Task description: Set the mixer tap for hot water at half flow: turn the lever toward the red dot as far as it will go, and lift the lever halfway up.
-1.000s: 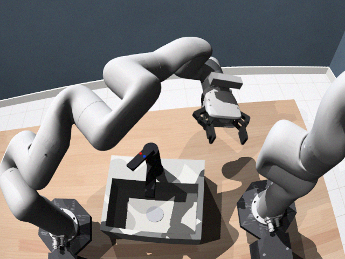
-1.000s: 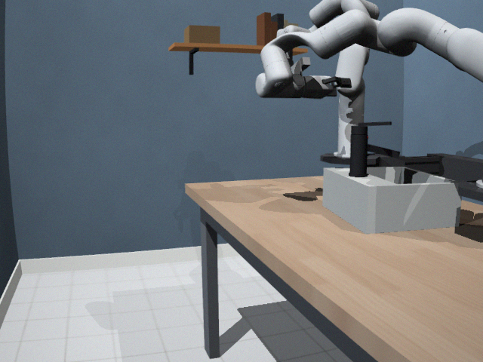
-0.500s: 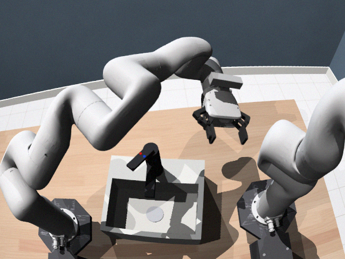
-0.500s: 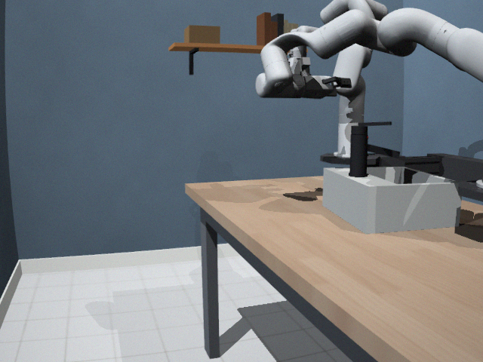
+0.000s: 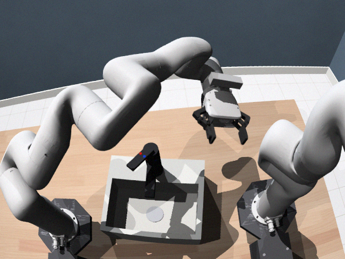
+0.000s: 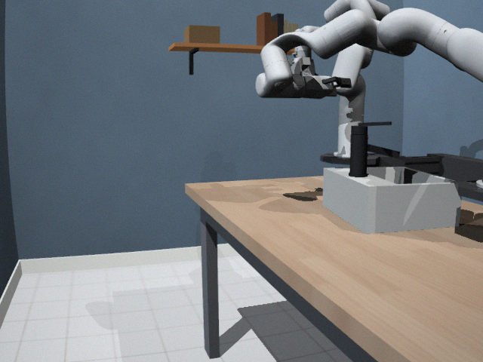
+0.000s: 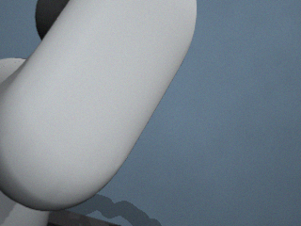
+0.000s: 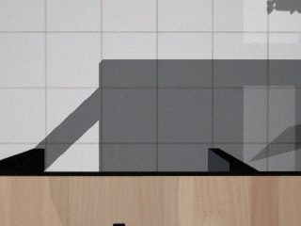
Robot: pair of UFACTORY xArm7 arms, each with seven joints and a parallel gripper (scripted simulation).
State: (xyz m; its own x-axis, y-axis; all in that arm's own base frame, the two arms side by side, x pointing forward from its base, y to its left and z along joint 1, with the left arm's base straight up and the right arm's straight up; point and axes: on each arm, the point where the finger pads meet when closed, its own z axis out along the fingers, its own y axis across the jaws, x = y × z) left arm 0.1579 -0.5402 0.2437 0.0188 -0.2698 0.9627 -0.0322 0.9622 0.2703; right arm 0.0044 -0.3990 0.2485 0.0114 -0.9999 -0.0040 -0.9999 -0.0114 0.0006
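Note:
Now: left hand 230 mm to the right of the flat lever, 110 mm above it and 40 mm short of it. From my left hand the other things lie so: black mixer tap (220 mm to the left, 150 mm below, 50 mm ahead); sink (340 mm below, 220 mm to the left, 50 mm behind).

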